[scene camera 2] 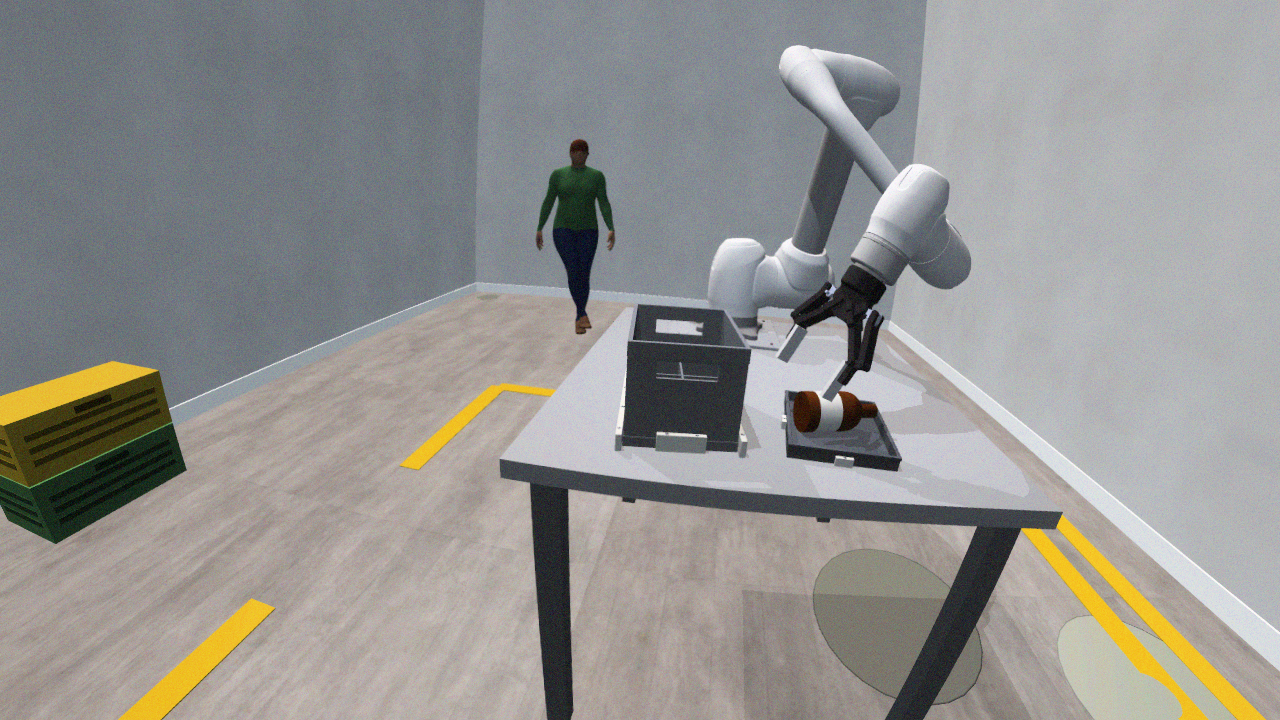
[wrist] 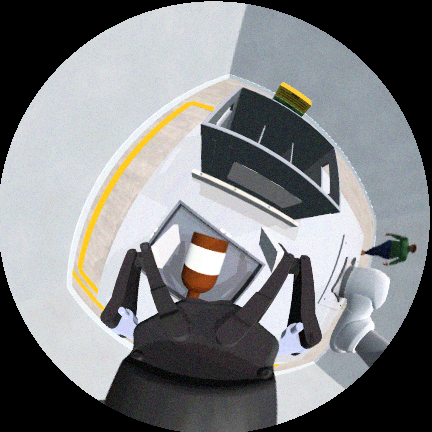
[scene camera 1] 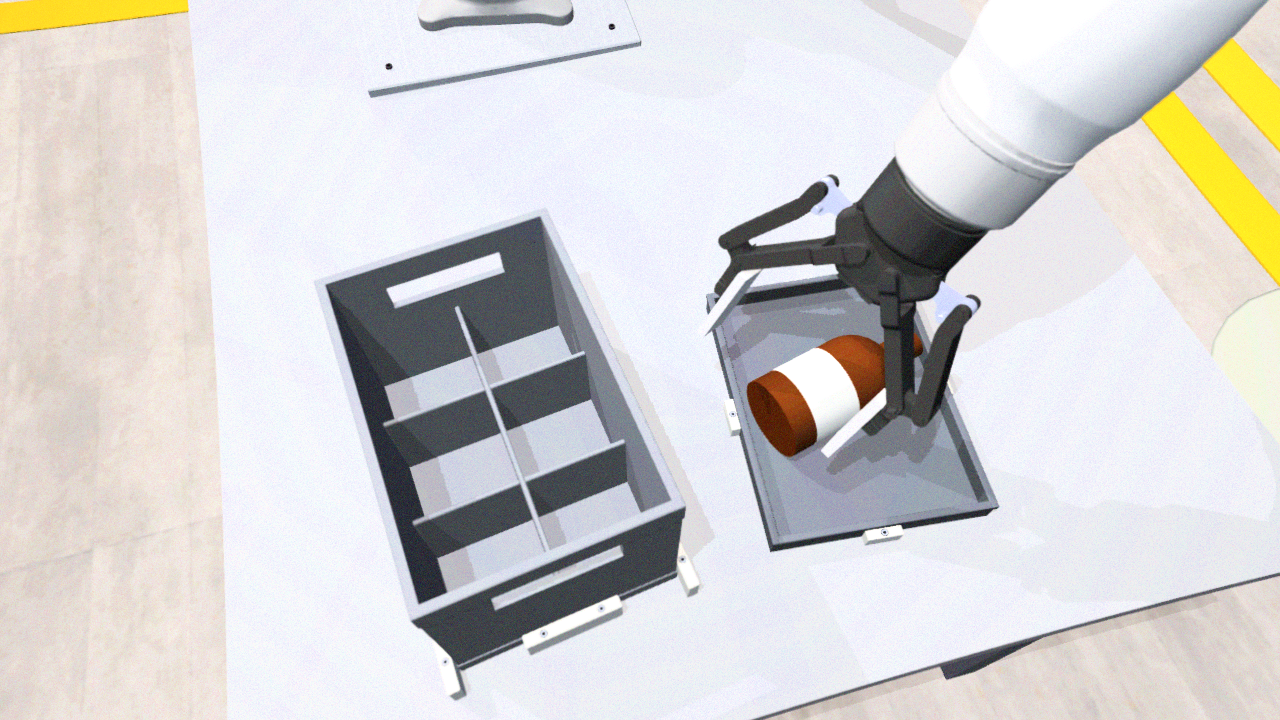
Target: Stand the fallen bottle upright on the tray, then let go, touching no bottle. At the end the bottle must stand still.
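Frame: origin at the arm's base, x ahead, y right, z down, level; centimetres.
Where they show: gripper, fingertip midpoint: (scene camera 2: 802, 378) (wrist: 218, 234) (scene camera 1: 769, 385); arm's base, origin of the base link: (wrist: 342, 280).
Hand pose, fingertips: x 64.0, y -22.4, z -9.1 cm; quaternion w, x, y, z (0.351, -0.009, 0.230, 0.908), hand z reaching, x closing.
Note:
Each offset is from my fingertips to the top centre of the thing. "spot": to the spot under its first point.
The brown bottle {dz +2.5, dx -3.0, dy -7.9 cm} (scene camera 1: 819, 394) (scene camera 2: 832, 411) (wrist: 205, 259) with a white label lies on its side in the shallow grey tray {spot: dz +9.9, dx +7.4, dy -7.8 cm} (scene camera 1: 859, 505) (scene camera 2: 850, 450) (wrist: 184, 217). In scene camera 1 its base faces left, towards the crate, and its neck points right, partly hidden behind a finger. My gripper (scene camera 1: 766, 392) (scene camera 2: 805, 377) (wrist: 218, 234) is open wide and empty, tilted above the tray. In the wrist view the bottle shows between the two spread fingers. In scene camera 1 one fingertip overlaps the tray's left rim and the other the bottle's side; contact cannot be told.
A tall grey crate {dz -7.1, dx +1.7, dy +21.6 cm} (scene camera 1: 653, 548) (scene camera 2: 687, 411) (wrist: 215, 152) with dividers stands left of the tray in scene camera 1. Small white blocks sit against crate and tray. A person (scene camera 2: 577, 201) (wrist: 398, 248) is beyond the table. Yellow and green boxes (scene camera 2: 85, 420) (scene camera 2: 98, 483) are on the left.

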